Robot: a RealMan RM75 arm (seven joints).
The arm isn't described. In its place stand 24 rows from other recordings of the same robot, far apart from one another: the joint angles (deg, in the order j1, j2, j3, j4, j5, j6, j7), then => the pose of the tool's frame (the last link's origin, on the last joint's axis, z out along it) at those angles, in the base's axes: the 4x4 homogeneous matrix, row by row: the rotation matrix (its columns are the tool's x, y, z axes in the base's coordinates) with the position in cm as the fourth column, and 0 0 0 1 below.
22.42 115.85 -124.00 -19.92 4.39 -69.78 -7.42 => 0.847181 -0.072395 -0.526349 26.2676; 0.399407 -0.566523 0.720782 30.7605; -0.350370 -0.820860 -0.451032 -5.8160; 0 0 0 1
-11.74 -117.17 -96.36 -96.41 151.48 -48.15 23.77 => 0.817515 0.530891 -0.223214 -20.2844; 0.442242 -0.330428 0.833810 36.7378; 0.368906 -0.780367 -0.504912 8.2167; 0 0 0 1
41.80 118.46 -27.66 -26.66 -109.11 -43.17 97.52 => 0.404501 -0.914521 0.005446 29.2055; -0.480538 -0.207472 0.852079 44.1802; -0.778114 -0.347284 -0.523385 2.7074; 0 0 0 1
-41.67 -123.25 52.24 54.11 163.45 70.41 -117.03 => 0.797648 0.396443 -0.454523 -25.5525; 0.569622 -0.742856 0.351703 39.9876; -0.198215 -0.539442 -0.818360 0.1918; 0 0 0 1
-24.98 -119.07 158.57 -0.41 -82.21 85.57 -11.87 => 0.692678 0.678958 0.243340 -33.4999; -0.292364 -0.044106 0.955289 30.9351; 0.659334 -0.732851 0.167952 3.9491; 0 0 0 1
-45.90 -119.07 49.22 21.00 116.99 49.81 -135.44 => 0.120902 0.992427 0.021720 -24.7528; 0.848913 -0.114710 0.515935 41.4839; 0.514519 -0.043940 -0.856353 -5.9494; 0 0 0 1
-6.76 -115.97 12.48 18.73 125.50 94.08 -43.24 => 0.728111 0.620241 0.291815 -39.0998; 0.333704 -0.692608 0.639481 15.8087; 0.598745 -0.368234 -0.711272 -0.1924; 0 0 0 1
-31.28 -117.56 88.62 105.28 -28.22 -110.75 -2.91 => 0.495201 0.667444 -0.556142 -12.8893; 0.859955 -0.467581 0.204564 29.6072; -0.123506 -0.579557 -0.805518 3.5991; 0 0 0 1
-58.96 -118.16 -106.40 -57.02 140.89 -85.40 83.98 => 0.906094 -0.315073 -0.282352 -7.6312; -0.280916 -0.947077 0.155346 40.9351; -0.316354 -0.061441 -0.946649 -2.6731; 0 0 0 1
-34.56 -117.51 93.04 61.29 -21.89 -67.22 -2.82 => 0.398391 0.688895 -0.605564 -23.9822; 0.915501 -0.258310 0.308437 37.2879; 0.056058 -0.677273 -0.733593 -3.8644; 0 0 0 1
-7.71 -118.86 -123.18 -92.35 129.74 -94.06 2.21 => -0.089548 0.978562 -0.185466 -27.2776; 0.897459 0.160031 0.411045 26.9719; 0.431913 -0.129640 -0.892549 9.3134; 0 0 0 1
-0.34 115.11 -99.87 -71.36 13.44 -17.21 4.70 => 0.738011 -0.674737 -0.008330 27.8069; -0.066267 -0.084755 0.994196 33.7550; -0.671527 -0.733175 -0.107263 5.7050; 0 0 0 1
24.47 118.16 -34.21 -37.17 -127.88 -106.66 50.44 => 0.906673 -0.054439 -0.418306 29.4991; -0.013534 -0.994881 0.100141 25.4456; -0.421616 -0.085134 -0.902769 0.3219; 0 0 0 1
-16.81 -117.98 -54.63 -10.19 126.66 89.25 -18.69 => 0.505835 0.836327 0.211395 -34.2284; -0.383159 -0.001729 0.923681 27.7260; 0.772865 -0.548228 0.319572 5.0451; 0 0 0 1
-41.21 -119.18 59.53 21.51 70.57 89.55 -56.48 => 0.551975 0.207051 0.807746 -15.0758; -0.059986 -0.956313 0.286125 36.3306; 0.831700 -0.206387 -0.515440 -1.9703; 0 0 0 1
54.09 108.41 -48.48 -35.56 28.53 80.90 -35.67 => 0.447768 -0.830796 0.330577 22.6071; -0.893294 -0.399472 0.206031 43.2025; -0.039113 -0.387557 -0.921016 4.9885; 0 0 0 1
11.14 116.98 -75.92 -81.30 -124.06 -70.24 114.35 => 0.897807 -0.427225 0.106872 25.0581; -0.424810 -0.776179 0.465922 31.8620; -0.116102 -0.463708 -0.878348 2.8469; 0 0 0 1
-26.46 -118.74 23.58 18.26 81.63 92.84 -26.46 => 0.681606 0.388816 0.619867 -28.2461; -0.391436 -0.521977 0.757837 32.3540; 0.618216 -0.759185 -0.203586 4.5075; 0 0 0 1
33.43 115.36 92.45 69.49 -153.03 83.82 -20.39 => 0.543249 -0.592493 0.594838 22.8949; -0.803839 -0.571558 0.164818 35.3789; 0.242331 -0.567691 -0.786767 -0.6356; 0 0 0 1
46.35 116.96 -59.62 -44.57 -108.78 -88.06 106.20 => 0.856530 -0.377231 -0.352212 13.0154; -0.378845 -0.923011 0.067278 38.3482; -0.350475 0.075808 -0.933499 -1.1379; 0 0 0 1
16.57 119.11 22.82 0.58 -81.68 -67.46 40.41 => 0.225807 -0.921056 0.317281 43.4761; 0.159168 0.356198 0.920754 24.9215; -0.961081 -0.157412 0.227034 4.4783; 0 0 0 1
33.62 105.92 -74.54 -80.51 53.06 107.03 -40.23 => 0.783809 -0.534881 0.315509 18.0241; -0.566501 -0.823995 0.010424 33.0867; 0.254402 -0.186906 -0.948865 7.7242; 0 0 0 1
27.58 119.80 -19.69 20.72 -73.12 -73.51 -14.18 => 0.858577 -0.465522 -0.214791 29.7825; 0.023086 -0.383424 0.923284 27.6433; -0.512165 -0.797668 -0.318452 -9.0900; 0 0 0 1
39.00 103.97 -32.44 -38.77 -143.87 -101.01 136.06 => 0.251444 -0.967446 0.028703 29.7106; -0.958981 -0.245015 0.142560 34.8541; -0.130886 -0.063372 -0.989370 10.4400; 0 0 0 1
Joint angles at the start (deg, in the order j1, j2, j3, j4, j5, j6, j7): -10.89, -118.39, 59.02, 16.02, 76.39, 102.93, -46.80
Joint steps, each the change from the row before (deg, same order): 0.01, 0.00, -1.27, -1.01, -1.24, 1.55, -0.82; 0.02, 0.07, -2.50, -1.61, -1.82, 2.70, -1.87; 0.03, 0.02, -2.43, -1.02, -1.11, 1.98, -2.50; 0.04, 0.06, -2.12, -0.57, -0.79, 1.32, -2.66; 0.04, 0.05, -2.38, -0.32, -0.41, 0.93, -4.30; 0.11, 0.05, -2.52, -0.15, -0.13, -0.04, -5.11; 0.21, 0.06, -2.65, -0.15, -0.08, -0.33, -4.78; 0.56, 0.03, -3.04, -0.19, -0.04, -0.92, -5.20; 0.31, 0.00, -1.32, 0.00, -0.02, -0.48, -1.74; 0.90, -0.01, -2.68, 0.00, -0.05, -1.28, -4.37; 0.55, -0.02, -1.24, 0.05, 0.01, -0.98, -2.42
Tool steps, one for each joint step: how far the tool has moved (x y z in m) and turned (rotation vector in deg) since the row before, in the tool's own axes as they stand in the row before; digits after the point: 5 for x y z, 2 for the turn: 0.00432, -0.00005, -0.00221, 1.07, 2.57, -1.11; 0.00808, -0.00045, -0.00441, 1.73, 4.40, -2.00; 0.00696, -0.00089, -0.00334, 1.39, 3.47, -2.18; 0.00615, -0.00154, -0.00272, 1.16, 2.66, -2.04; 0.00601, -0.00216, -0.00249, 1.17, 2.36, -3.43; 0.00498, -0.00367, -0.00275, 1.76, 1.82, -4.13; 0.00510, -0.00387, -0.00348, 2.01, 1.91, -3.78; 0.00500, -0.00467, -0.00593, 2.91, 2.24, -4.20; 0.00244, -0.00205, -0.00285, 1.31, 1.03, -1.26; 0.00465, -0.00451, -0.00775, 3.11, 2.24, -3.46; 0.00210, -0.00290, -0.00441, 1.87, 1.06, -2.01
